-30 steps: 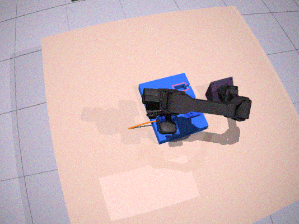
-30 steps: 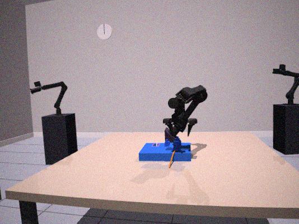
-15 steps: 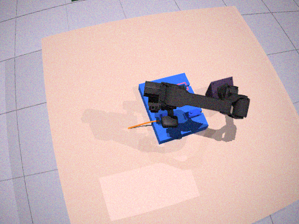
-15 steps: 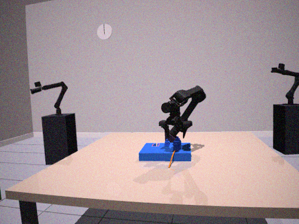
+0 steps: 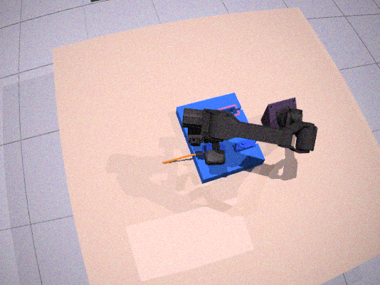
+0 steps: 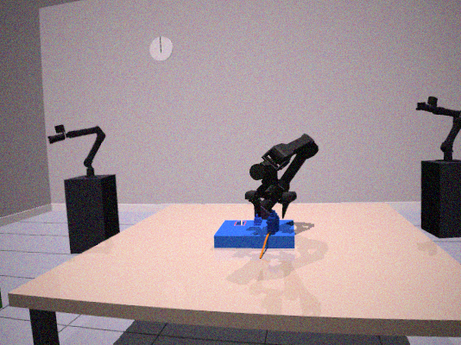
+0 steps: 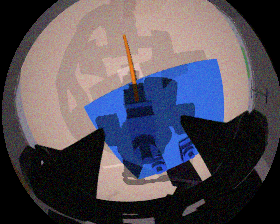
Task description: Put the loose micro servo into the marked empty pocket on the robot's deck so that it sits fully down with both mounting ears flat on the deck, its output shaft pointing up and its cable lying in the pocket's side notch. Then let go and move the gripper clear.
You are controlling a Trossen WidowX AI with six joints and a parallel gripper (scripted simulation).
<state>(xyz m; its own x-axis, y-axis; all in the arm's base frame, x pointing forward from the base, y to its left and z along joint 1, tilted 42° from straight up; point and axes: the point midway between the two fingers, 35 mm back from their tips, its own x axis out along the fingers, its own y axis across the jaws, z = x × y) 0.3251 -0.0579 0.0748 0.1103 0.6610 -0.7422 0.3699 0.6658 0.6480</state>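
My gripper tip is 8 cm above the blue deck, 6 cm to the left of it and 4 cm past it.
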